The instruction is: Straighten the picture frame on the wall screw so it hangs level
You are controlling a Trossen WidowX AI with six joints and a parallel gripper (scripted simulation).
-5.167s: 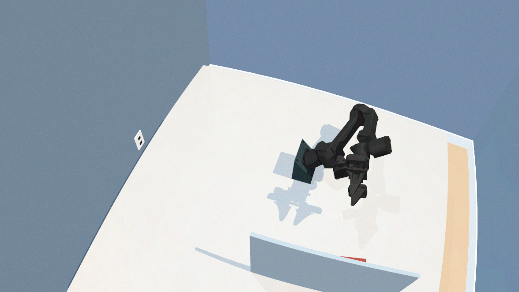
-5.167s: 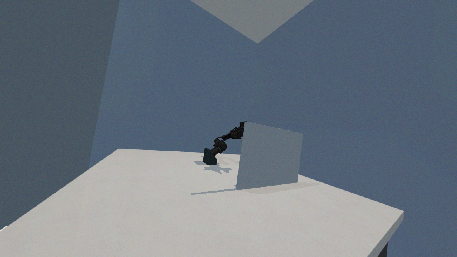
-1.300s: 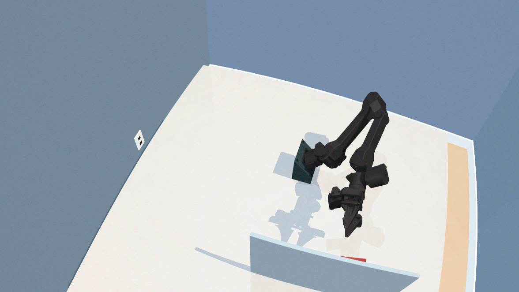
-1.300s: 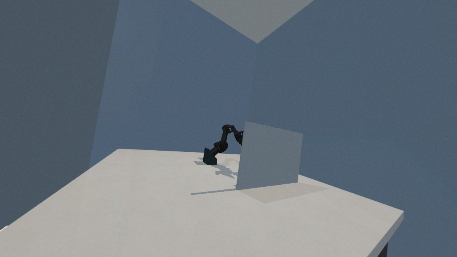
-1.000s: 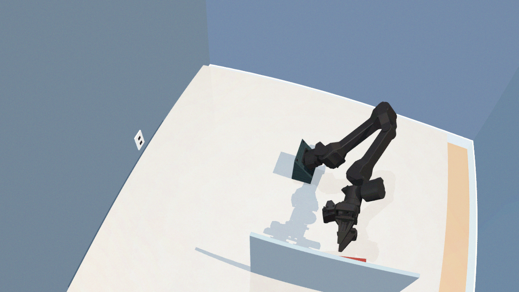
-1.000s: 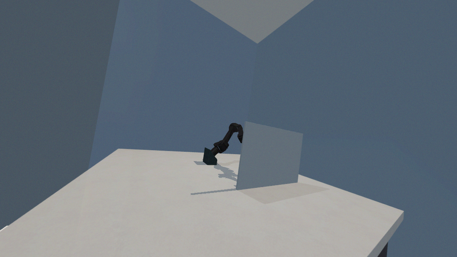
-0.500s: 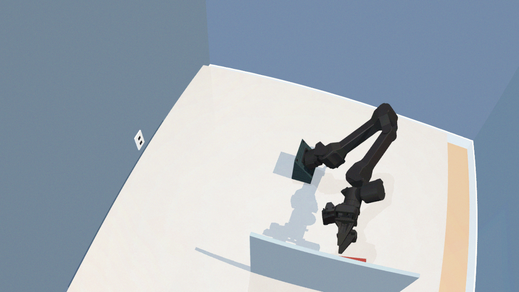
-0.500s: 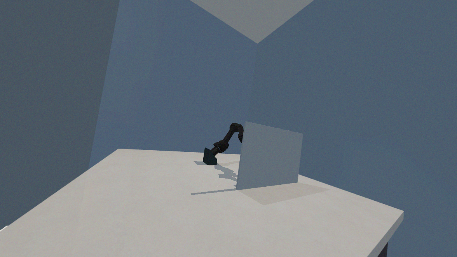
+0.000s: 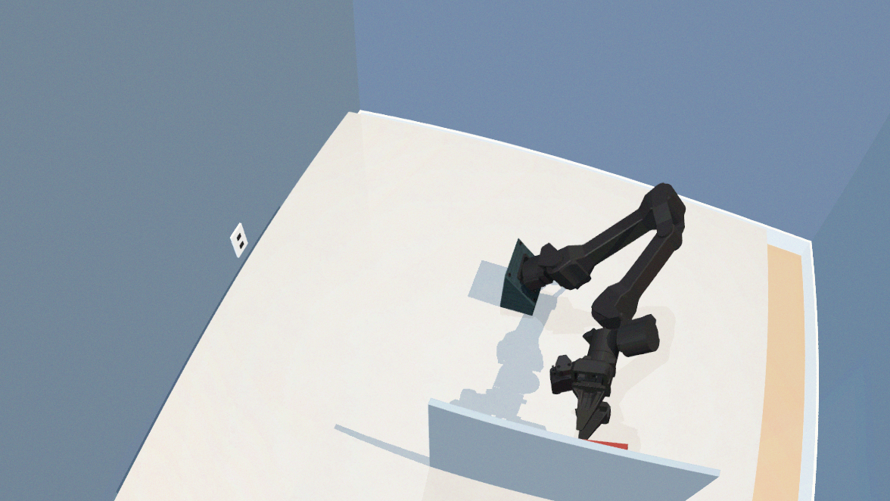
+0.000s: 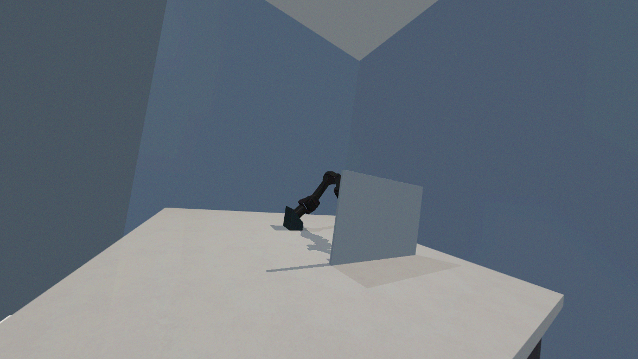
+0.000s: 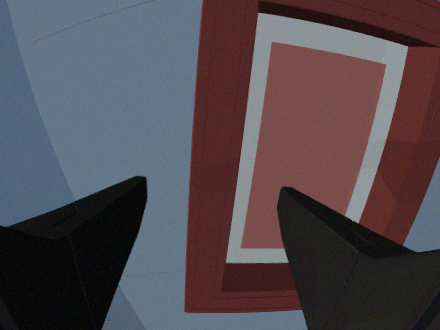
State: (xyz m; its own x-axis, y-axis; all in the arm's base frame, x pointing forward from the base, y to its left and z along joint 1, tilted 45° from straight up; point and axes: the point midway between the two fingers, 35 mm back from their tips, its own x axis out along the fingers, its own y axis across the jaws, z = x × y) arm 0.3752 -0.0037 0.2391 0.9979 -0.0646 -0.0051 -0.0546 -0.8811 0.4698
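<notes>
My gripper tip is now 3 cm short of the picture frame, 1 cm to the right of it and 5 cm above it. Also, from my gripper tip: wall panel (4 cm ahead, 7 cm below).
</notes>
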